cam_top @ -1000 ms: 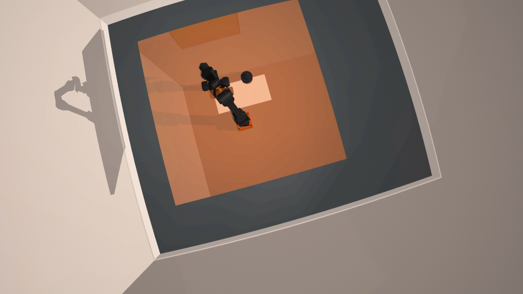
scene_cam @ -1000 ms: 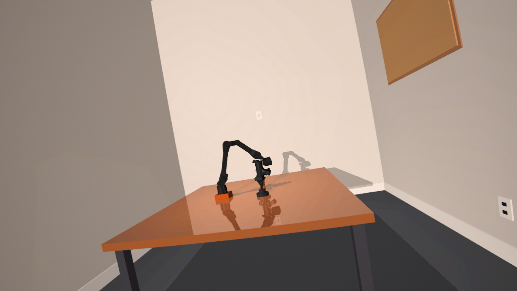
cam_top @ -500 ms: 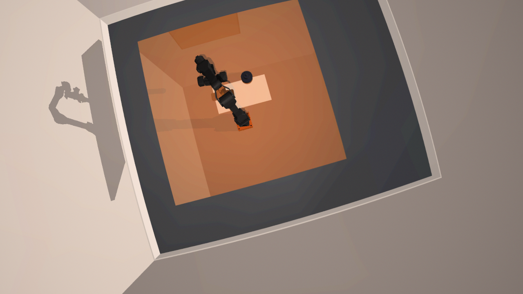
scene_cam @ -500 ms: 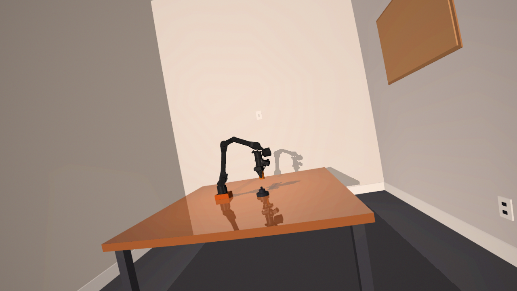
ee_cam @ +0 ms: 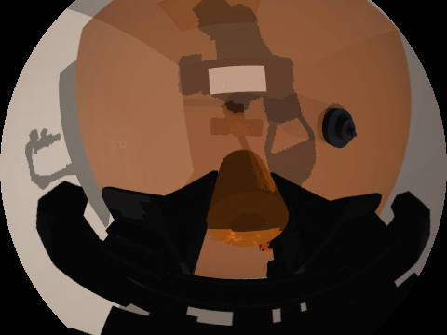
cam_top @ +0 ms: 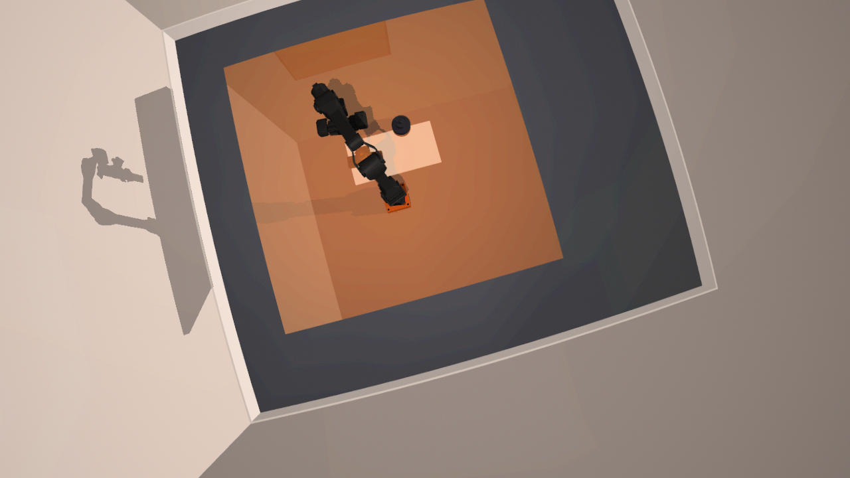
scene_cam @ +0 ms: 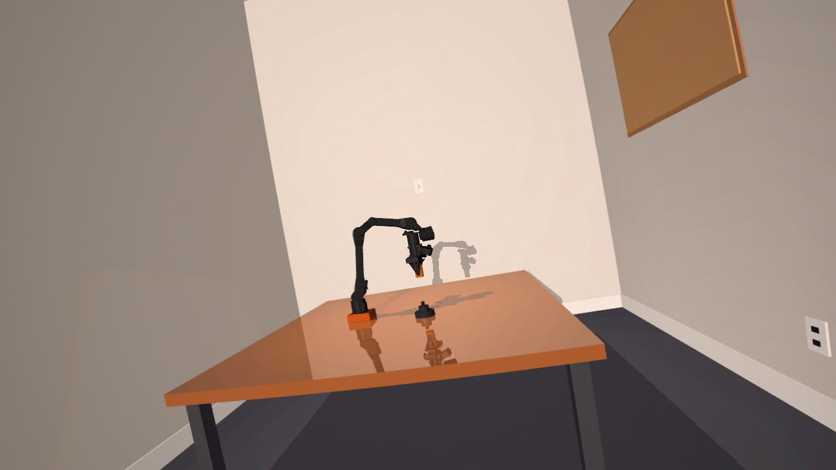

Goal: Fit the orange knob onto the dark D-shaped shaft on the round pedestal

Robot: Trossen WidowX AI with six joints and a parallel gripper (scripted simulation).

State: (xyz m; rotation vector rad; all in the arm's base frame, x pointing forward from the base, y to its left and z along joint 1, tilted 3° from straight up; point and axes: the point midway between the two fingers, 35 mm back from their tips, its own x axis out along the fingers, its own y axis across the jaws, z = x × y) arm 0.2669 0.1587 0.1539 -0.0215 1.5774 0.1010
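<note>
The dark round pedestal is 60 mm ahead of my gripper tip, 210 mm to the right of it and 110 mm below it. From my gripper tip the other things lie so: orange knob 20 mm above.
</note>
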